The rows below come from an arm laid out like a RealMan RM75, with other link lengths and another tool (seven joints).
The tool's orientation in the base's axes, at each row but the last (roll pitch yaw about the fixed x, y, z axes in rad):
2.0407 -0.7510 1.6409
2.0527 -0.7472 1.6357
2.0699 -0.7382 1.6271
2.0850 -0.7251 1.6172
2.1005 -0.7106 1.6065
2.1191 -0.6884 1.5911
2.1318 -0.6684 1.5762
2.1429 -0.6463 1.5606
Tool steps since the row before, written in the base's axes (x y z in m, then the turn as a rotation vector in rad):
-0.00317 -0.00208 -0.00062 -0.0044 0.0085 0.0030
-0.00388 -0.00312 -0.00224 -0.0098 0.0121 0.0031
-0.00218 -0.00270 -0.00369 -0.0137 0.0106 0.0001
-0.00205 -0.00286 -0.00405 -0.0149 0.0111 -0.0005
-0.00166 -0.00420 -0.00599 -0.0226 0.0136 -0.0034
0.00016 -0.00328 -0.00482 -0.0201 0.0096 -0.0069
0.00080 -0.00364 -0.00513 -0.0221 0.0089 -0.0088
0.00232 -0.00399 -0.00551 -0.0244 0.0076 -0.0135
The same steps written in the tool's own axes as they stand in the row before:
-0.00178 -0.00077 -0.00332 0.0085 -0.0051 -0.0017
-0.00362 -0.00162 -0.00375 0.0114 -0.0098 -0.0050
-0.00439 -0.00199 -0.00157 0.0085 -0.0129 -0.0079
-0.00475 -0.00212 -0.00131 0.0085 -0.0142 -0.0085
-0.00704 -0.00250 -0.00063 0.0087 -0.0215 -0.0130
-0.00560 -0.00135 0.00093 0.0033 -0.0203 -0.0109
-0.00604 -0.00108 0.00160 0.0016 -0.0223 -0.0120
-0.00648 -0.00041 0.00307 -0.0023 -0.0260 -0.0123

